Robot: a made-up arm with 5 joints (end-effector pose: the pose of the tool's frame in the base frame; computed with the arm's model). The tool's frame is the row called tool.
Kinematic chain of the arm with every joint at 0, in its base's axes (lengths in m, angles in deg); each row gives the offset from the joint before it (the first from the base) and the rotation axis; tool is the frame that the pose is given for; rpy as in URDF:
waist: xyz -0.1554 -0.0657 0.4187 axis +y
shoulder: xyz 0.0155 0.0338 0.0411 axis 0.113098 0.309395 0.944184
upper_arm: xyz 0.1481 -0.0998 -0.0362 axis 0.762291 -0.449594 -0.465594
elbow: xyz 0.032 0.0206 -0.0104 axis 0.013 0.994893 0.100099
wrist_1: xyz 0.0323 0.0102 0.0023 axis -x
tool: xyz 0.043 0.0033 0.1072 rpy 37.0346 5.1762 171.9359
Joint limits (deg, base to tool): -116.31..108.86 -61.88..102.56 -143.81..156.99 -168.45..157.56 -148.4..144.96
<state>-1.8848 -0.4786 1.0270 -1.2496 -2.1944</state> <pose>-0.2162 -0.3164 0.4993 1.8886 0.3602 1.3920</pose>
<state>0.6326 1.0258 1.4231 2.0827 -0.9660</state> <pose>-0.0794 0.1355 0.1974 -2.2881 1.0588 -0.0691</pose>
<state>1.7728 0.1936 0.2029 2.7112 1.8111</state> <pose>-0.1588 0.0223 0.3005 -0.4002 1.2995 0.0026</pose>
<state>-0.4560 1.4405 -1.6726 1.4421 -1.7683</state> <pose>0.0852 0.1297 0.4054 0.4200 2.1722 1.9693</pose>
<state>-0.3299 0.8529 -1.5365 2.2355 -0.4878</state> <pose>0.1269 -0.0643 0.3547 1.4367 2.2501 0.1163</pose>
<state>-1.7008 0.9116 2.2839 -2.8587 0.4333</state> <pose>-0.2601 0.0656 0.5954 0.2410 -1.2618 -0.1970</pose>
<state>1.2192 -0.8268 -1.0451 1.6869 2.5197</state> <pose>-0.2005 -0.1466 0.4318 -0.4107 0.2512 0.2887</pose>
